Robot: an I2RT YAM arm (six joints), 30 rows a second.
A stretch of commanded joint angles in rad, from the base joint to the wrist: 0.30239 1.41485 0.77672 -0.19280 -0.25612 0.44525; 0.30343 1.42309 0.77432 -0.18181 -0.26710 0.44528; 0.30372 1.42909 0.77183 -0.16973 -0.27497 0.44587; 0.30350 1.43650 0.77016 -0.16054 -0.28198 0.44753; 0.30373 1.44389 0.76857 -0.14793 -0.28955 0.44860; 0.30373 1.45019 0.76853 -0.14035 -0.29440 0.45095; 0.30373 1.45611 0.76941 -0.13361 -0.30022 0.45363; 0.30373 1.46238 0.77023 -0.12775 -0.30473 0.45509; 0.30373 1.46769 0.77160 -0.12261 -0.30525 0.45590; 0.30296 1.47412 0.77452 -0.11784 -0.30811 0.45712; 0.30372 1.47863 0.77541 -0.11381 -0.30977 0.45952; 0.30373 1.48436 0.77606 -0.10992 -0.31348 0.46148; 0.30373 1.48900 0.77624 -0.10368 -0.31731 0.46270
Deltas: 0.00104 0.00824 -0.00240 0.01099 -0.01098 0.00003; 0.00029 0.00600 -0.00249 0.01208 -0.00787 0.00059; -0.00022 0.00741 -0.00167 0.00919 -0.00701 0.00166; 0.00023 0.00739 -0.00159 0.01261 -0.00757 0.00107; 0.00000 0.00630 -0.00004 0.00758 -0.00485 0.00235; 0.00000 0.00592 0.00088 0.00674 -0.00582 0.00268; 0.00000 0.00627 0.00082 0.00586 -0.00451 0.00146; 0.00000 0.00531 0.00137 0.00514 -0.00052 0.00081; -0.00077 0.00643 0.00292 0.00477 -0.00286 0.00122; 0.00076 0.00451 0.00089 0.00403 -0.00166 0.00240; 0.00001 0.00573 0.00065 0.00389 -0.00371 0.00196; 0.00000 0.00464 0.00018 0.00624 -0.00383 0.00122
